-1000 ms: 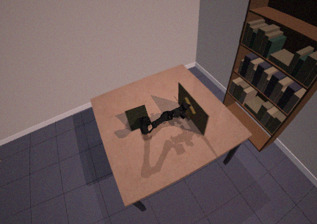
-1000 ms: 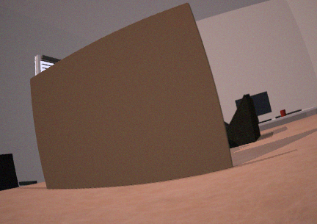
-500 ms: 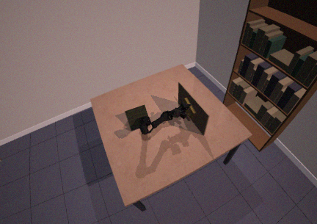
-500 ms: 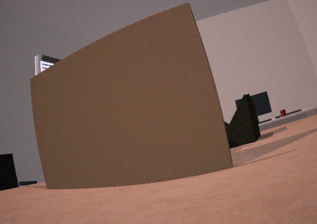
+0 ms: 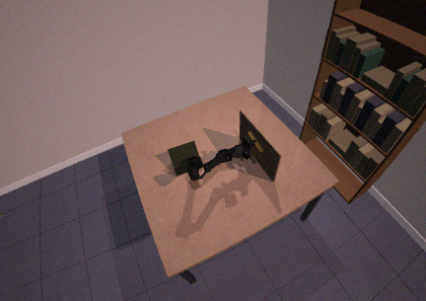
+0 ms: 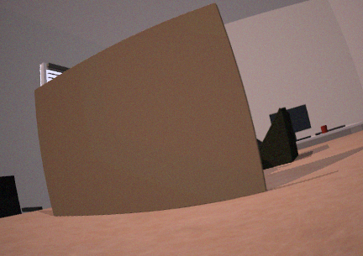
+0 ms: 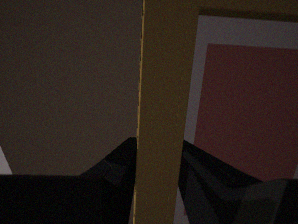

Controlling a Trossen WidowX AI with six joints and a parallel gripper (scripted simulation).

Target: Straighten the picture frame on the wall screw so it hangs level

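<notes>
The picture frame lies 50 mm below my gripper tip and 10 mm to the left of it. From my gripper tip the other things lie so: wall panel: 60 mm below, 10 mm to the left, 10 mm ahead.
</notes>
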